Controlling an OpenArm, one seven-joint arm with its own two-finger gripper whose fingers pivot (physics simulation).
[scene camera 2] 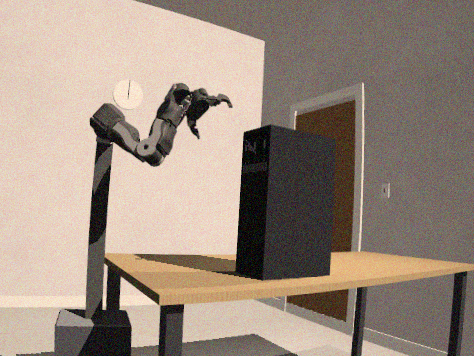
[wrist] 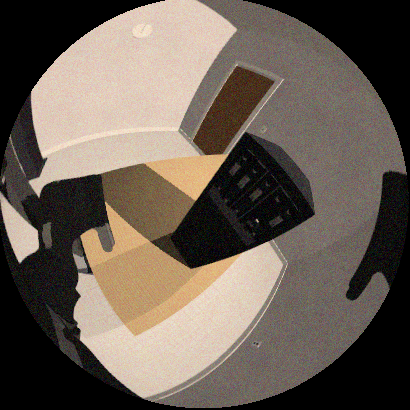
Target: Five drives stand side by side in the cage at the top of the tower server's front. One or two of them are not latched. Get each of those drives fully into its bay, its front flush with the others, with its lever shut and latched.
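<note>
The black tower server [scene camera 2: 300,210] [wrist: 202,235] stands upright on the table. In the wrist view the cage at its top front holds five dark drives side by side. Pale labels show on the first [wrist: 234,169], second [wrist: 243,181], third [wrist: 256,193] and fifth drive [wrist: 276,220]. The fourth drive [wrist: 267,205] shows no clear label, and a small bright spot [wrist: 257,220] lies low in its column. It is too dark and small to tell which levers are latched or which fronts are flush. My gripper [scene camera 2: 214,120] [wrist: 204,232] is open and empty, in front of the cage and above its height, apart from the server.
The wooden table [scene camera 2: 200,290] [wrist: 125,300] carries the server, whose shadow falls across the top. The arm's post [scene camera 2: 98,225] stands beyond the table's left end. A brown door [scene camera 2: 345,200] [wrist: 235,107] is in the wall behind. A round clock [scene camera 2: 128,94] [wrist: 142,30] hangs on the pale wall.
</note>
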